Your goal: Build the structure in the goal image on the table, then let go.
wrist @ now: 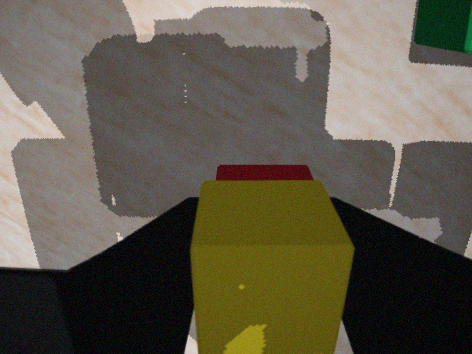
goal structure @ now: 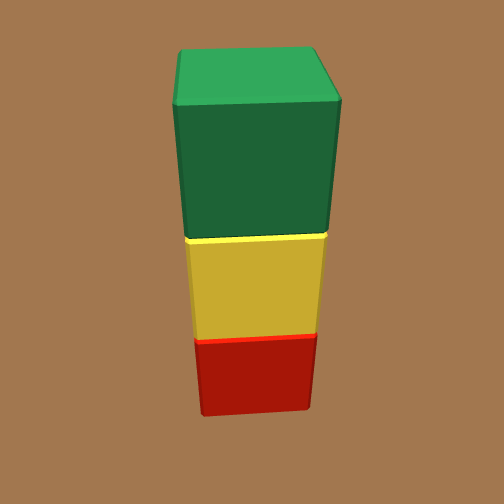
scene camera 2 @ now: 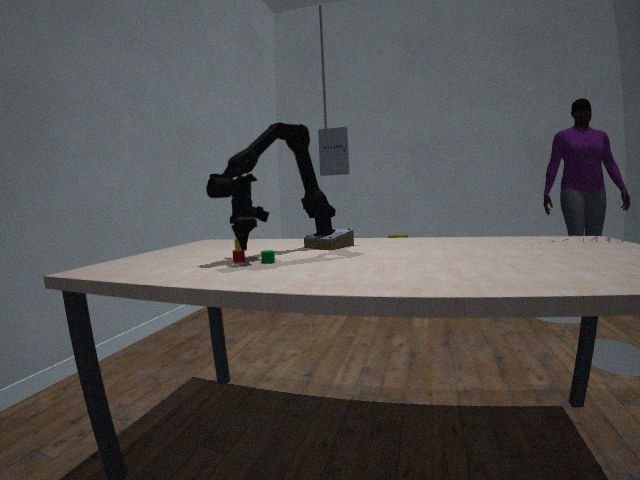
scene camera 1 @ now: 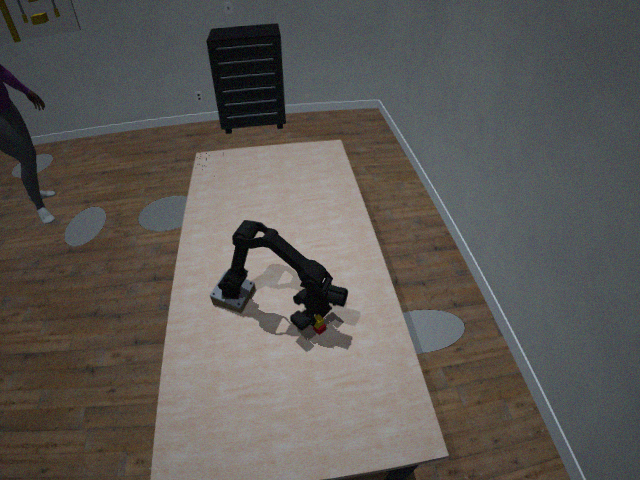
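Pixels of known places: gripper, between the fingertips: (wrist: 261, 212) (scene camera 2: 243, 249) (scene camera 1: 316, 322); arm's base, origin of its link: (scene camera 2: 325, 233) (scene camera 1: 230, 291).
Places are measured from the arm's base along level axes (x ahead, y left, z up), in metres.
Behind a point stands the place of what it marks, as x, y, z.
My gripper (wrist: 261, 212) {0.316, -0.155, -0.015} is shut on a yellow block (scene camera 1: 318, 321) {0.323, -0.172, 0.017} (scene camera 2: 237, 244) {0.340, -0.159, 0.004} (wrist: 270, 215) {0.311, -0.147, 0.004}, with a black finger on each side of it in the wrist view. The yellow block is right above a red block (scene camera 1: 320, 329) {0.329, -0.184, -0.018} (scene camera 2: 238, 256) {0.342, -0.158, -0.031} (wrist: 264, 172) {0.317, -0.153, -0.041}, which sits on the table (scene camera 1: 289, 403) {0.205, -0.437, -0.049} (scene camera 2: 413, 273) {0.432, 0.346, -0.049}. The two look touching or nearly so; I cannot tell whether there is a small gap. A green block (scene camera 2: 267, 256) {0.348, -0.058, -0.028} (wrist: 442, 25) {0.325, -0.083, -0.030} stands on the table, apart from the red block, to its right in scene camera 2 and at the wrist view's top right corner.
The arm's base (scene camera 1: 232, 292) {0.015, -0.029, 0.032} (scene camera 2: 329, 239) {0.088, 0.043, -0.013} stands on the table behind the blocks in scene camera 2. A dark drawer cabinet (scene camera 1: 247, 77) stands beyond the table's far end. A person in a purple top (scene camera 2: 582, 160) stands past the table.
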